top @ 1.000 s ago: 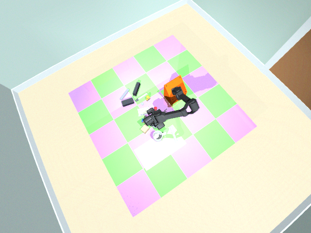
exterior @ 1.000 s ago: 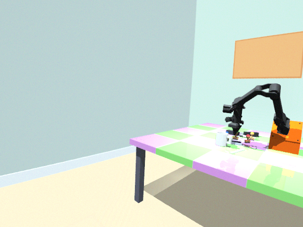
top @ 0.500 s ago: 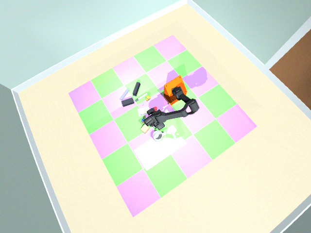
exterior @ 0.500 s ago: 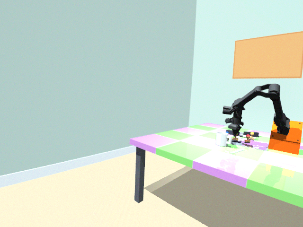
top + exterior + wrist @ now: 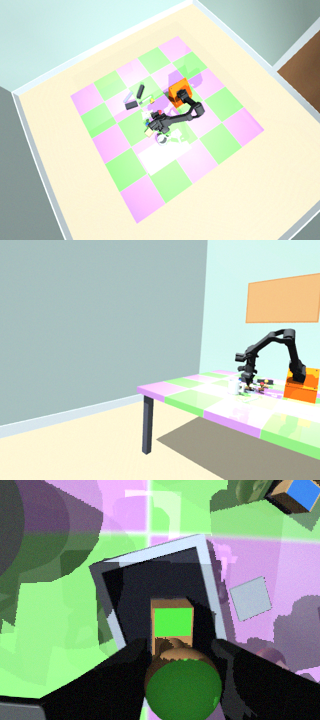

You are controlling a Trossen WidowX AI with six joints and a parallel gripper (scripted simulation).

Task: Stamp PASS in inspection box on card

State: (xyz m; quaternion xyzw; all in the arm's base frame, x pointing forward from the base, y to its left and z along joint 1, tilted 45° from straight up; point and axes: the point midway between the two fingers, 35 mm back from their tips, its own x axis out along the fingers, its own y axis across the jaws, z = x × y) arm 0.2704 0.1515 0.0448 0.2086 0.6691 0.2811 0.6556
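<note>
My gripper tip is now 4 cm above the dark ink pad and 1 cm past it. The rest, counted from my gripper tip: tan block (11 cm ahead, 3 cm below, 1 cm to the left); blue-labelled stamp (9 cm ahead, 6 cm to the right, 3 cm below); red-knobbed stamp (11 cm to the right, 6 cm behind, 3 cm below).
</note>
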